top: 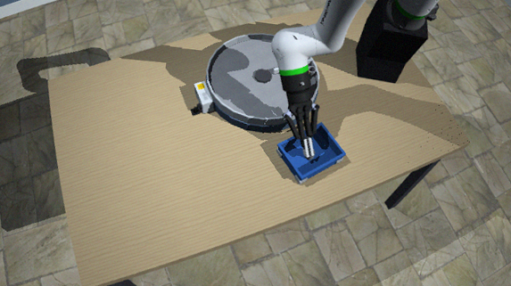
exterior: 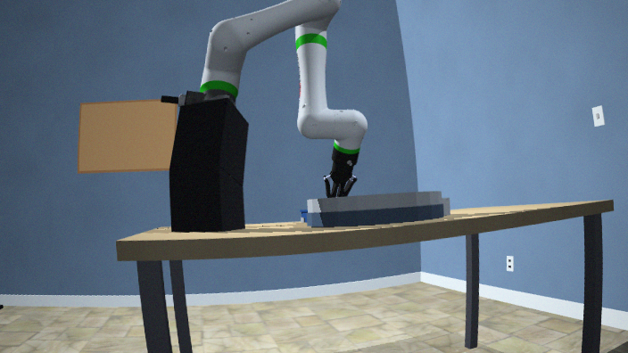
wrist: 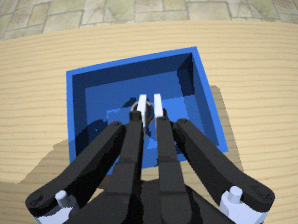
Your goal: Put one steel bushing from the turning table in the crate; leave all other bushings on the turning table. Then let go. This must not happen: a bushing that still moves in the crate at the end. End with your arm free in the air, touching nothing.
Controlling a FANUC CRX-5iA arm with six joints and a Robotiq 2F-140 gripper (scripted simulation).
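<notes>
Now: the blue crate 10 mm behind my hand, 10 mm to the left of it and 30 mm below it. From my hand the other things lie so: round grey turning table 30 mm ahead, 330 mm to the right, 10 mm below.
</notes>
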